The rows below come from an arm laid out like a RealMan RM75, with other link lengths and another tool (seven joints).
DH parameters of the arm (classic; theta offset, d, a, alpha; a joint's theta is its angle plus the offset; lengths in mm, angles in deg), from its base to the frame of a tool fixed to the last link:
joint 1: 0 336.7 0 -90
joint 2: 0 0 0 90
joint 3: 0 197.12 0 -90
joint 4: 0 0 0 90
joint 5: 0 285.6 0 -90
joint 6: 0 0 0 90
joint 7: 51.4 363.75 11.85 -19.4
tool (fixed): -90 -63.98 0 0
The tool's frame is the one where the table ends.
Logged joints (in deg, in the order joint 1, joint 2, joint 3, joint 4, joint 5, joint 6, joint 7), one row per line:
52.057, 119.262, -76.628, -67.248, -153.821, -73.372, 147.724
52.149, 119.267, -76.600, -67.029, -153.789, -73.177, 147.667
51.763, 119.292, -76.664, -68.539, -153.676, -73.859, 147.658
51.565, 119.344, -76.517, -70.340, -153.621, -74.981, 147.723
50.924, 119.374, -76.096, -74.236, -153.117, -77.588, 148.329
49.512, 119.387, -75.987, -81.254, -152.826, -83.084, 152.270
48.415, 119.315, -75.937, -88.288, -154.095, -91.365, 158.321
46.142, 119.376, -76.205, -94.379, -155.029, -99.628, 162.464
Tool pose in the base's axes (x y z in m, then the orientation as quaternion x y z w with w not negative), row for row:
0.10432, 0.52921, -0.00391, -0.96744, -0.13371, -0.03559, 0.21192
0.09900, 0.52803, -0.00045, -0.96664, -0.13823, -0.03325, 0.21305
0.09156, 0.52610, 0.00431, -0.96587, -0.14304, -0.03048, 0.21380
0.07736, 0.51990, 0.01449, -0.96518, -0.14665, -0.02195, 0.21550
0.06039, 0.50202, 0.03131, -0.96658, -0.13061, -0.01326, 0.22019
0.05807, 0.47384, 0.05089, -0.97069, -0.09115, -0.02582, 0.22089
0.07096, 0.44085, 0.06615, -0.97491, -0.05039, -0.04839, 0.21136
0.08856, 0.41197, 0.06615, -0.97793, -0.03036, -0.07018, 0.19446
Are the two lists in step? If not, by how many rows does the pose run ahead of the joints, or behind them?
The pose runs 1 row ahead of the joints: the pose in row i belongs to the joints in row i + 1.
